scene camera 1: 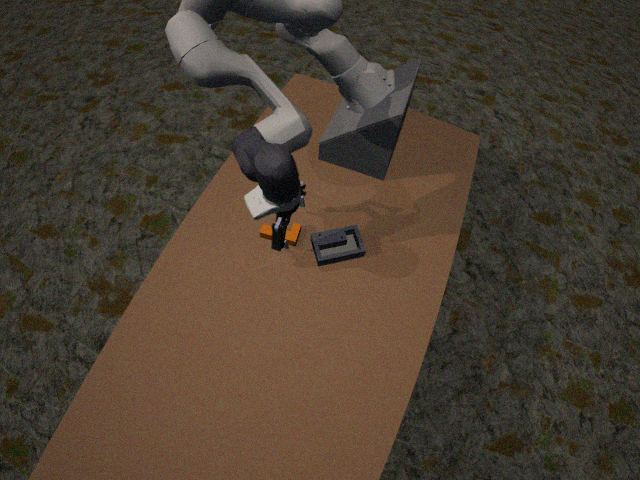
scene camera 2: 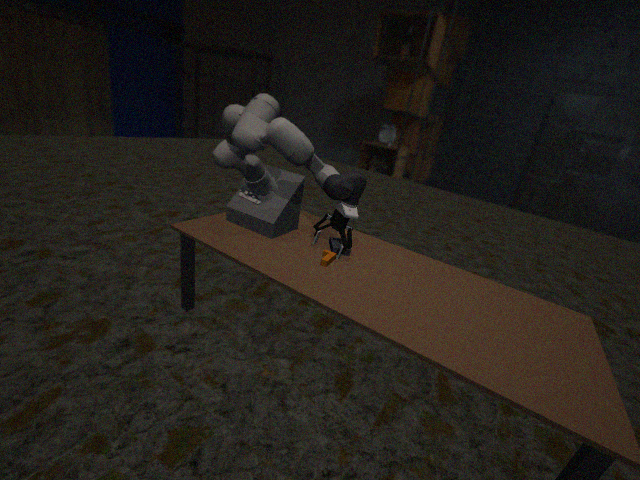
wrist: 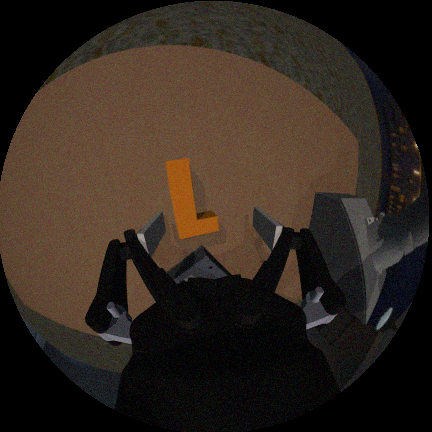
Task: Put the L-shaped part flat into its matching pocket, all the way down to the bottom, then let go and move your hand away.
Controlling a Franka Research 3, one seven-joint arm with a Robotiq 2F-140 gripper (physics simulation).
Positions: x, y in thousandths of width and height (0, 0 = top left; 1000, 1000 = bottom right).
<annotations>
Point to an orange L-shaped part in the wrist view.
439, 517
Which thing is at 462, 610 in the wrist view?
A grey pocket block.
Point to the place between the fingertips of the gripper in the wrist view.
At 483, 506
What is the gripper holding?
Nothing.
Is the gripper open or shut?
Open.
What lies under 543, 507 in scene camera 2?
The gripper.
</annotations>
